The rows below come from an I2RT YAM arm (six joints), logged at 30 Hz.
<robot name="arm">
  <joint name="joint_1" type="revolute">
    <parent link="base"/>
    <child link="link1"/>
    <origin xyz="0 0 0.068"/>
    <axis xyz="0 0 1"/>
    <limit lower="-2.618" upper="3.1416"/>
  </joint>
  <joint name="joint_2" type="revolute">
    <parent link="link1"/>
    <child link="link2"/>
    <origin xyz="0.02 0.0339 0.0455" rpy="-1.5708 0 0"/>
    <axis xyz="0 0 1"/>
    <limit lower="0" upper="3.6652"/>
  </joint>
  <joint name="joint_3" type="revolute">
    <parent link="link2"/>
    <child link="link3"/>
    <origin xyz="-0.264 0 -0.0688" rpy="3.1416 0 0"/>
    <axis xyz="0 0 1"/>
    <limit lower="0" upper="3.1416"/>
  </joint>
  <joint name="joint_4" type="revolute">
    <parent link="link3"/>
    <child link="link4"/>
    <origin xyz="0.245 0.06 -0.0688"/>
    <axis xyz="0 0 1"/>
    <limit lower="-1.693" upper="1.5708"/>
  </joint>
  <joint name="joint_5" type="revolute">
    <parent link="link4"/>
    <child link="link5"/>
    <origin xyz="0.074 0.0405 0.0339" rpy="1.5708 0 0"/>
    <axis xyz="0 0 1"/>
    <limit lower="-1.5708" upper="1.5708"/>
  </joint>
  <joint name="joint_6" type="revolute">
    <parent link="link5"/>
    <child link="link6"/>
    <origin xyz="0.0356 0 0.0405" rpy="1.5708 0 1.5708"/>
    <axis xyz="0 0 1"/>
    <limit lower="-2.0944" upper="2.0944"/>
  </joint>
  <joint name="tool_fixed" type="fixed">
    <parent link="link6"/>
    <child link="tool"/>
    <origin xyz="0 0 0" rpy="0 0 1.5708"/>
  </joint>
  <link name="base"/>
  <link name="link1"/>
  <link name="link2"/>
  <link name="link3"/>
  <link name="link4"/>
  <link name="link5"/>
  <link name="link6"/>
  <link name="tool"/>
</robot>
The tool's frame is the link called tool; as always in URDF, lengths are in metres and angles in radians.
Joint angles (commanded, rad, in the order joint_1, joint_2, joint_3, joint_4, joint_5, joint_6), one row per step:
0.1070 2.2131 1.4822 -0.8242 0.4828 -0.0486
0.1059 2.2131 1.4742 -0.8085 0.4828 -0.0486
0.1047 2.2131 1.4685 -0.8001 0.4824 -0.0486
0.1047 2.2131 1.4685 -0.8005 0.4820 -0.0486
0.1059 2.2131 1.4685 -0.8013 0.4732 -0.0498
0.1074 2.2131 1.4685 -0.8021 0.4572 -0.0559
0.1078 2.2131 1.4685 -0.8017 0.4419 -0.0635
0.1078 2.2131 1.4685 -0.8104 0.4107 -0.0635
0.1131 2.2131 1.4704 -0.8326 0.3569 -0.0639
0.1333 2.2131 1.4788 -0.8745 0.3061 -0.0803
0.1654 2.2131 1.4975 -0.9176 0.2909 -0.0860
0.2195 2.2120 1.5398 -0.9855 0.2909 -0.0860
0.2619 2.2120 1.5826 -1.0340 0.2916 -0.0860
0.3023 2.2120 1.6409 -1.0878 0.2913 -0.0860
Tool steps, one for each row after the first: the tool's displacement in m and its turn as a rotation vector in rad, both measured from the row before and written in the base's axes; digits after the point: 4 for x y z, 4 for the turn. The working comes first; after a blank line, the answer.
Tool pose at each row, in the base's axes (x y z in m, rotation vector in rad; the steps are taken from these numbers as rounded here):
0.4017 0.0265 0.1005 -0.2291 3.0137 -0.7431
0.4016 0.0261 0.0987 -0.2240 3.0071 -0.7411
0.4013 0.0256 0.0975 -0.2211 3.0052 -0.7399
0.4012 0.0256 0.0975 -0.2213 3.0058 -0.7394
0.4011 0.0263 0.0973 -0.2257 3.0096 -0.7264
0.4009 0.0274 0.0971 -0.2383 3.0165 -0.7029
0.4009 0.0281 0.0968 -0.2511 3.0222 -0.6802
0.3999 0.0290 0.0964 -0.2560 3.0410 -0.6350
0.3976 0.0326 0.0960 -0.2741 3.0753 -0.5569
0.3940 0.0420 0.0974 0.3368 -3.0570 0.4758
0.3920 0.0551 0.1015 0.3973 -3.0324 0.4514
0.3903 0.0766 0.1118 0.4819 -3.0031 0.4534
0.3903 0.0940 0.1217 0.5468 -2.9921 0.4573
0.3915 0.1114 0.1354 0.6081 -2.9906 0.4596

-0.0001 -0.0004 -0.0018 0.0008 -0.0077 -0.0011
-0.0003 -0.0005 -0.0012 0.0007 -0.0026 -0.0012
-0.0001 0.0000 0.0000 0.0004 0.0005 0.0000
-0.0001 0.0007 -0.0002 0.0086 0.0022 0.0025
-0.0002 0.0011 -0.0002 0.0154 0.0052 0.0073
0.0000 0.0007 -0.0003 0.0148 0.0045 0.0076
-0.0010 0.0009 -0.0004 0.0301 0.0120 0.0006
-0.0023 0.0036 -0.0004 0.0512 0.0263 0.0060
-0.0036 0.0094 0.0014 0.0460 0.0448 0.0346
-0.0020 0.0131 0.0041 0.0114 0.0280 0.0368
-0.0017 0.0215 0.0103 -0.0047 0.0241 0.0541
0.0000 0.0174 0.0099 -0.0020 0.0054 0.0425
0.0012 0.0174 0.0137 0.0015 -0.0042 0.0403

